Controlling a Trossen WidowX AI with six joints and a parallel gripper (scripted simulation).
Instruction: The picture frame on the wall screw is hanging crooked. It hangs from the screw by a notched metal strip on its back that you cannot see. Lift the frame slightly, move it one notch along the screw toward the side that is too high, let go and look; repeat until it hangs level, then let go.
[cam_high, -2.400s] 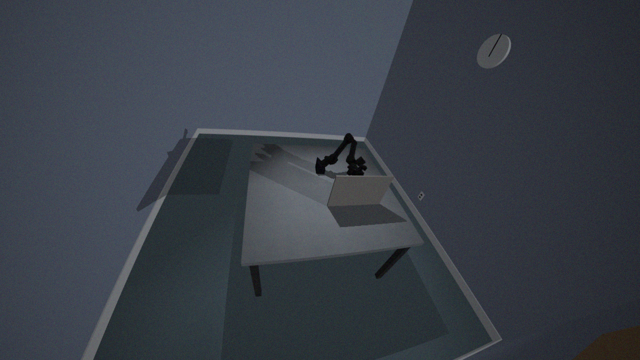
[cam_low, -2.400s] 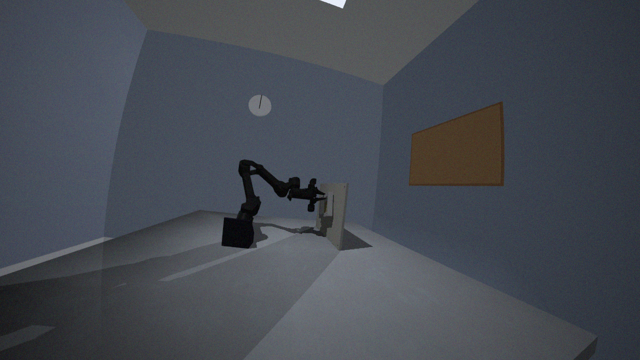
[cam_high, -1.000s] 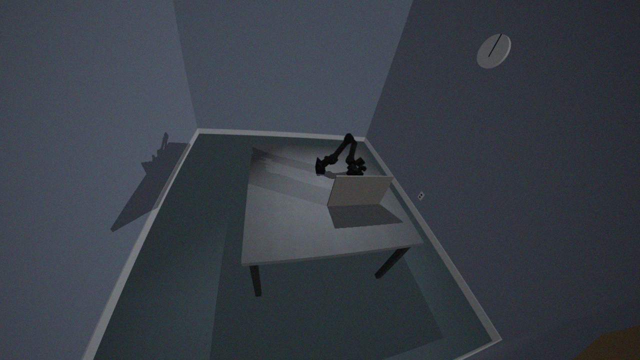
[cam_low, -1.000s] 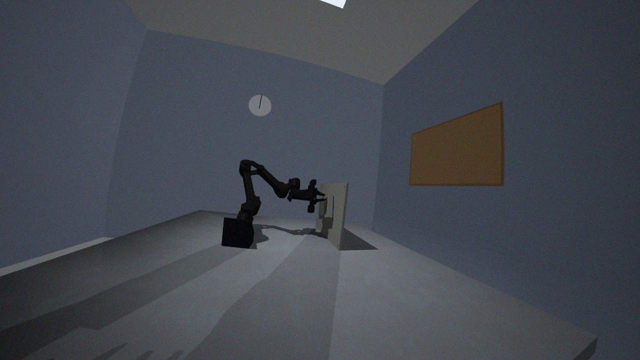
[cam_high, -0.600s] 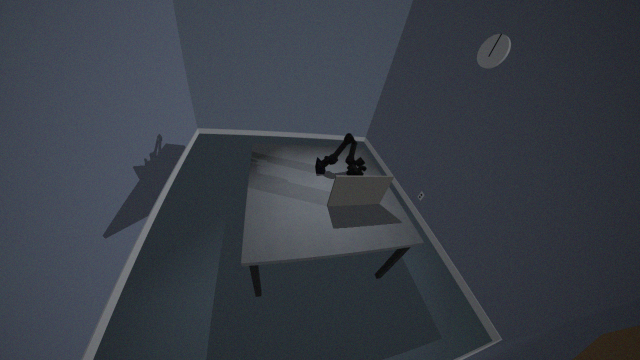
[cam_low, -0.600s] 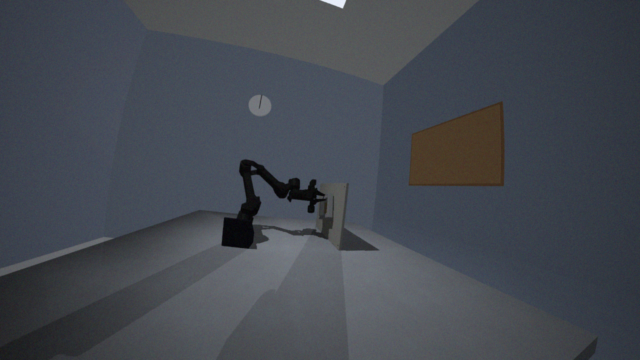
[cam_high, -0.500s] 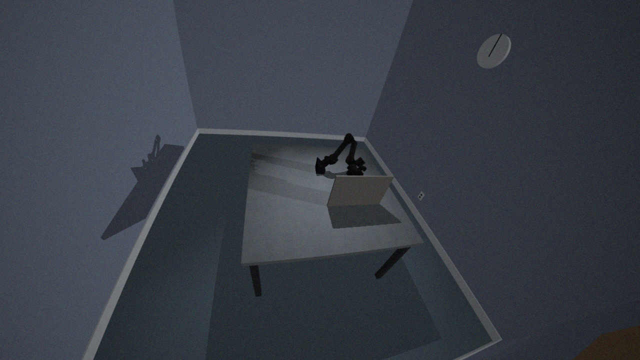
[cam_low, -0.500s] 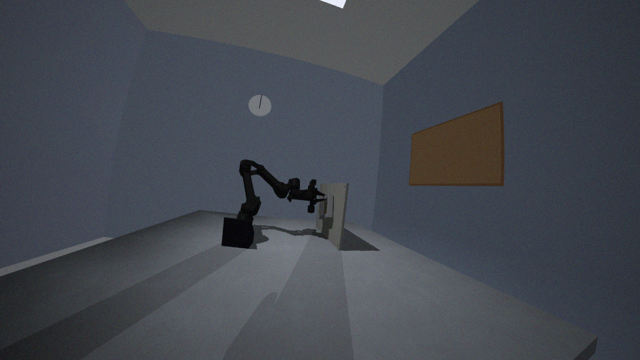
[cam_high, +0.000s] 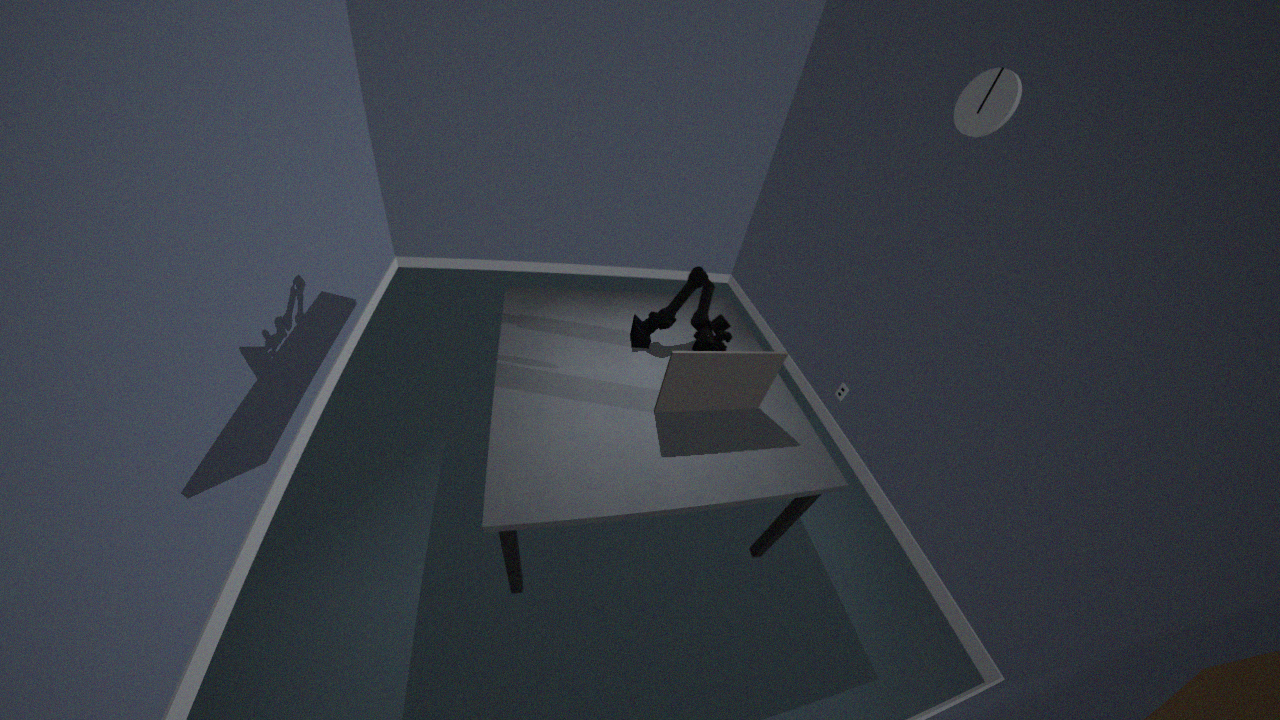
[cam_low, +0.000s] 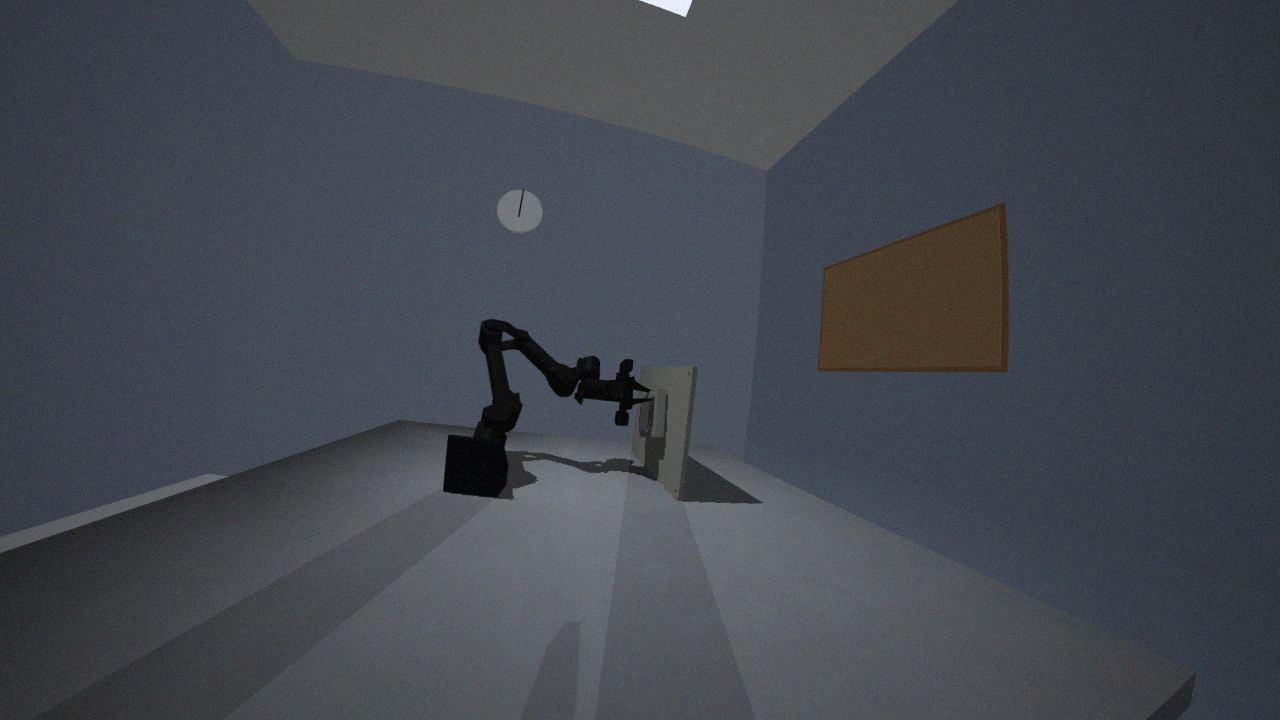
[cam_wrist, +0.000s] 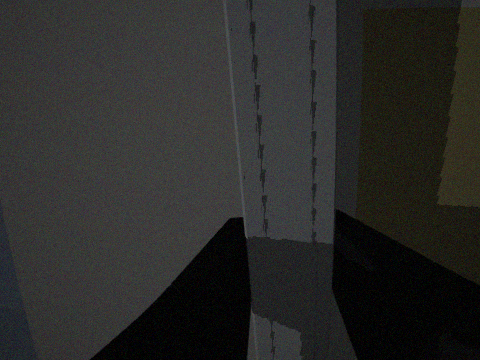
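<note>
My gripper tip is now 10 mm short of the picture frame, 10 mm to the left of it and 50 mm above it. From my gripper tip the other things lie so: wall panel (20 mm ahead, 10 mm to the left, 70 mm below).
</note>
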